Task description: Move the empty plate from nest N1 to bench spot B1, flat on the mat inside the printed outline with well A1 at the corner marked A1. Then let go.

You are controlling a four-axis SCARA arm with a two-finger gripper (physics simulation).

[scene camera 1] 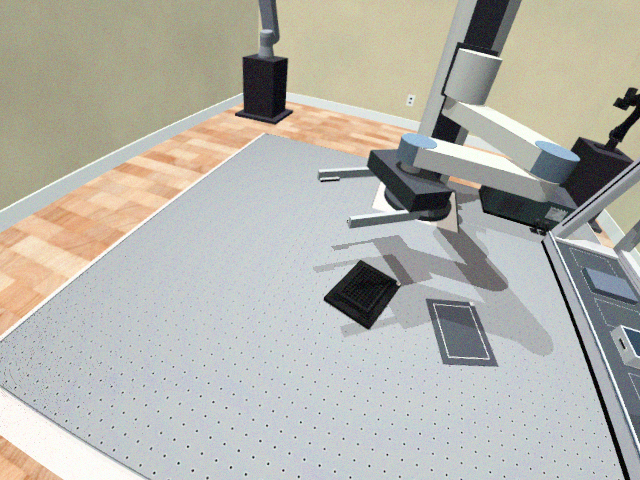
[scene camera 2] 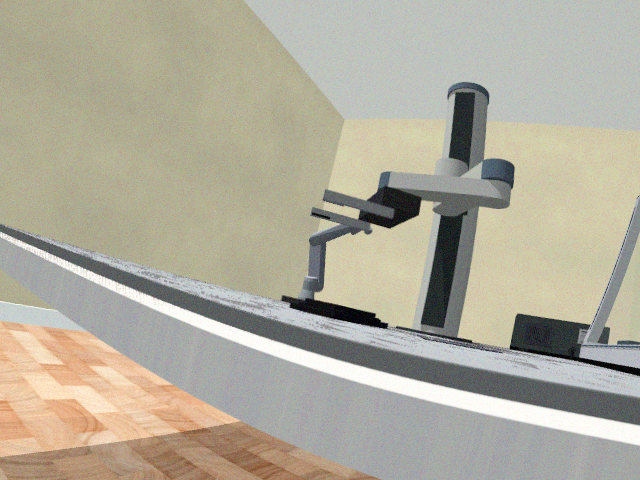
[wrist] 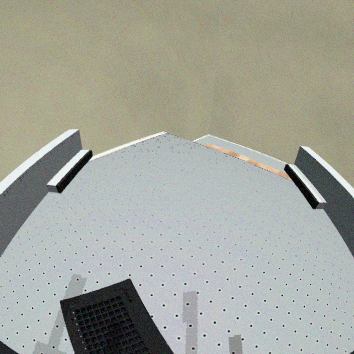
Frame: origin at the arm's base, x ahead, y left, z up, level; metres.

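Where they show: gripper, fingertip midpoint: point(scene camera 1: 332, 196) point(scene camera 2: 316, 203) point(wrist: 192, 146).
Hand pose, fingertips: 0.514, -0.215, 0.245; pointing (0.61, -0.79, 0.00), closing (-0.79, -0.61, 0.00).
After its pixels a point has its place, as x, y, z.
A black plate point(scene camera 1: 364, 285) {0.518, -0.102, 0.038} point(wrist: 107, 322) {0.542, -0.109, 0.028} with a grid of wells sits in the dark nest point(scene camera 1: 346, 311) point(wrist: 70, 303) on the perforated bench. The nest also shows edge-on as a low dark shape in scene camera 2. A dark grey mat point(scene camera 1: 461, 330) {0.539, 0.139, 0.015} with a white printed outline lies to the right of the nest in scene camera 1, with a small white mark at its upper right corner. My gripper point(scene camera 1: 339, 199) {0.514, -0.215, 0.245} point(scene camera 2: 318, 203) {0.514, -0.215, 0.245} point(wrist: 192, 146) {0.514, -0.215, 0.245} is open and empty, high above the bench. In the wrist view the plate lies low and left of centre, partly cut off by the frame.
The arm's column point(scene camera 1: 444, 124) {0.077, -0.011, 0.310} point(scene camera 2: 448, 273) {0.077, 0.020, 0.203} stands behind the mat. A dark box point(scene camera 1: 522, 209) {-0.034, 0.370, 0.070} point(scene camera 2: 542, 333) {-0.034, 0.340, 0.078} stands right of the column. A framed enclosure point(scene camera 1: 589, 330) {0.453, 0.450, 0.053} with a blue-grey block point(scene camera 1: 610, 284) {0.275, 0.561, 0.079} stands at the right. Another arm on a black pedestal point(scene camera 1: 264, 85) stands behind the bench.
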